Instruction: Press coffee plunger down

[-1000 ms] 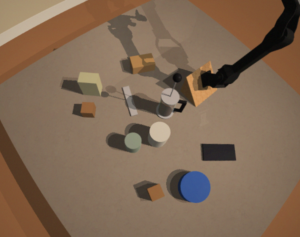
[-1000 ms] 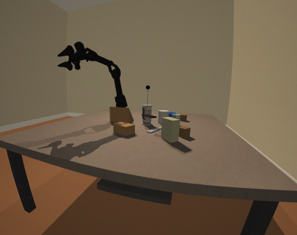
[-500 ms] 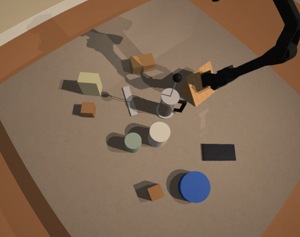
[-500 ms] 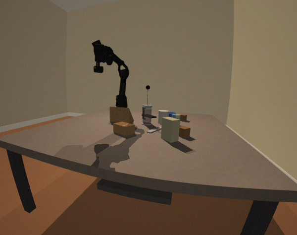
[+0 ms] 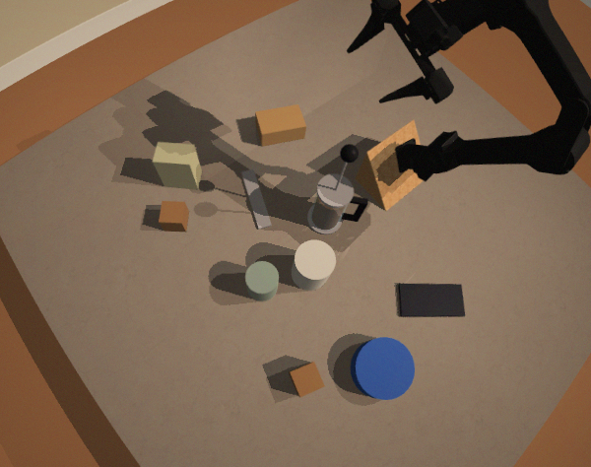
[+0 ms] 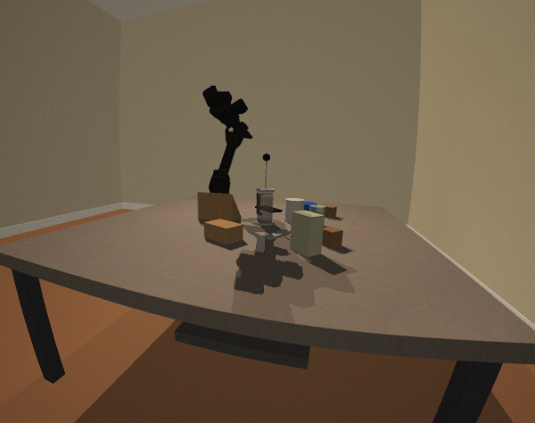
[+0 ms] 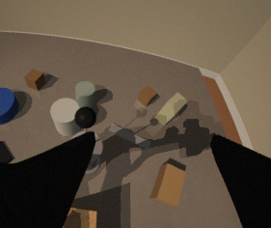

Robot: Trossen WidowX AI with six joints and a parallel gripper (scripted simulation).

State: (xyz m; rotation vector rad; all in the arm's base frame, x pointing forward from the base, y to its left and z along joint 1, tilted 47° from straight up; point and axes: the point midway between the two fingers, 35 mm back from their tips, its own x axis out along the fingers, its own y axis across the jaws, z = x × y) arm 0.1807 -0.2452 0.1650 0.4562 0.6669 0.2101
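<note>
My gripper tip is now 220 mm above the coffee press, 70 mm to the right of it and 40 mm short of it. From my gripper tip the other things lie so: grey bar (350 mm below, 160 mm ahead, 60 mm to the right); orange box (330 mm below, 190 mm to the right, 10 mm ahead); white cylinder (310 mm below, 160 mm ahead, 150 mm to the left).
</note>
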